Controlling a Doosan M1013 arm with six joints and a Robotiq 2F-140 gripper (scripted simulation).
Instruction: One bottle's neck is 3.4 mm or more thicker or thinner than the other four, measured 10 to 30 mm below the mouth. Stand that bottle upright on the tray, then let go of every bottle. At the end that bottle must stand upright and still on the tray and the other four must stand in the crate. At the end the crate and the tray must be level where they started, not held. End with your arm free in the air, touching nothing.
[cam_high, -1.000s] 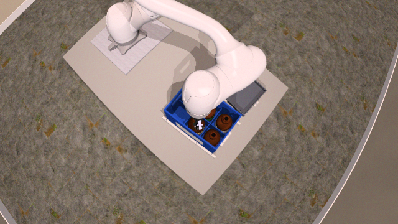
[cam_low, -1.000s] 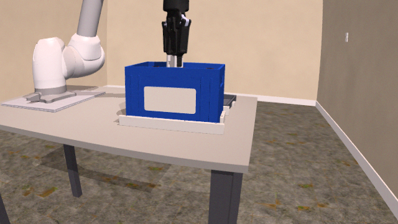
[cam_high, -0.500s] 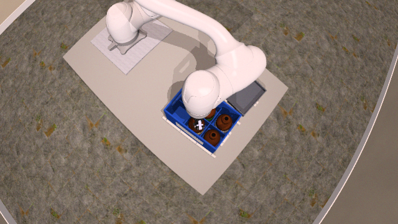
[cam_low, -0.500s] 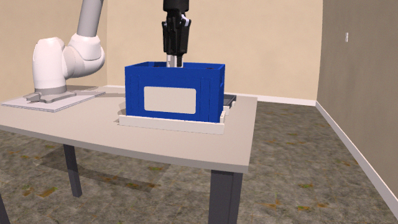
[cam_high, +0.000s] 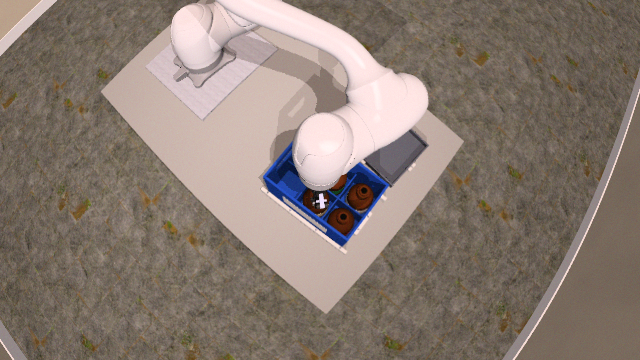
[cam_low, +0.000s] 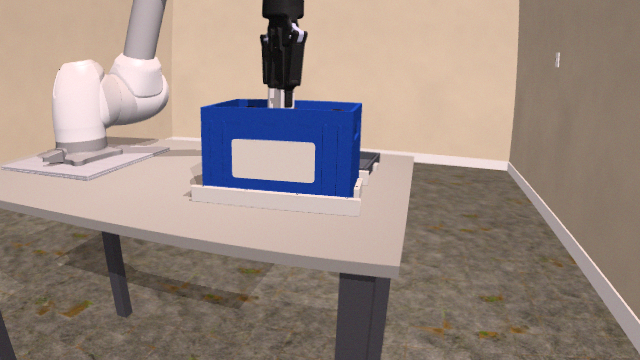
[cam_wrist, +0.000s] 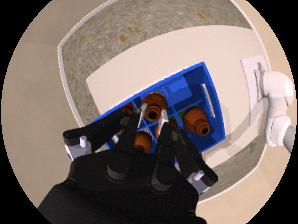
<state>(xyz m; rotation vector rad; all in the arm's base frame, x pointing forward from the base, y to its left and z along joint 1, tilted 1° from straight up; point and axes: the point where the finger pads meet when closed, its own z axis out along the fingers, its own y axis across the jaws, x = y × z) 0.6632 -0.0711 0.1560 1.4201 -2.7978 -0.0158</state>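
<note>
Right now the crate is 10 mm behind my hand, 40 mm to the left of it and 90 mm below it. Also, from my hand: bottle (90 mm ahead, 10 mm to the left, 90 mm below); dark grey tray (10 mm behind, 300 mm to the left, 160 mm below).
</note>
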